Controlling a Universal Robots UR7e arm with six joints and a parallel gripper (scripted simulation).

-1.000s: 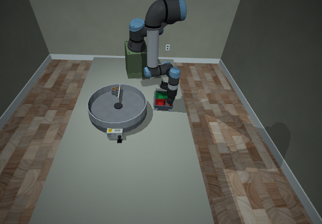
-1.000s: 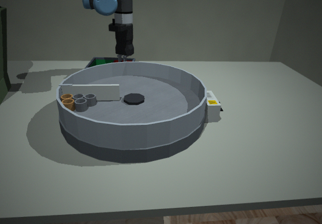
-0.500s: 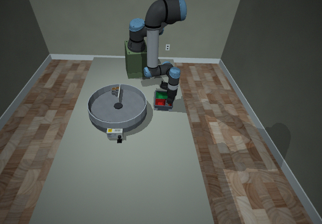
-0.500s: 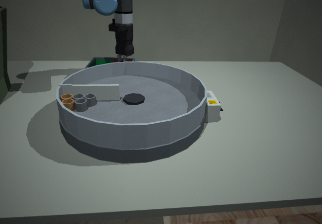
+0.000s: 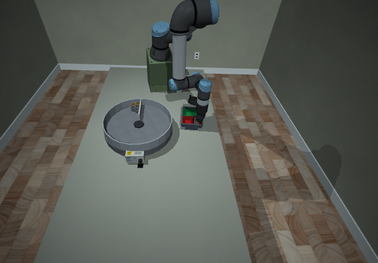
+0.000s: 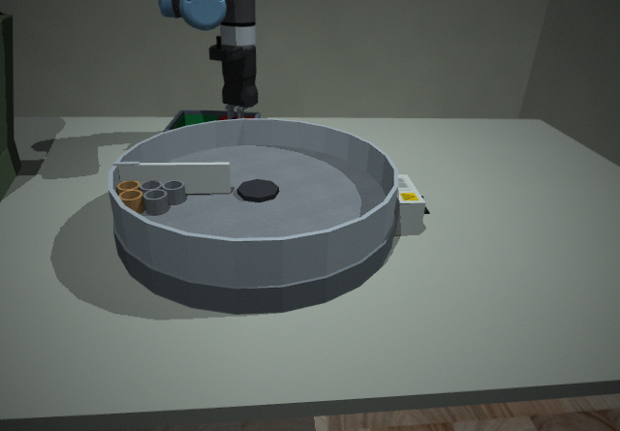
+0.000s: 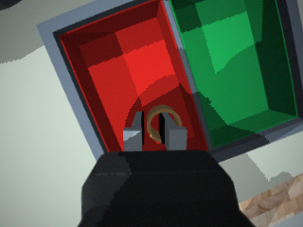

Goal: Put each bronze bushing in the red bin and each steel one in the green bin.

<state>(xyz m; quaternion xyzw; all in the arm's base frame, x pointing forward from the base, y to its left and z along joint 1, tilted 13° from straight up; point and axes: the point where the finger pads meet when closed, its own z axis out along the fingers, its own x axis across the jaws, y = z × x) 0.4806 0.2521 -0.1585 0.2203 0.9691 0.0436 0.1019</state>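
My gripper is now 50 mm past the bin and 30 mm to the left of it. The rest, counted from my hand: turntable 50 mm ahead, 380 mm to the right, 20 mm above.
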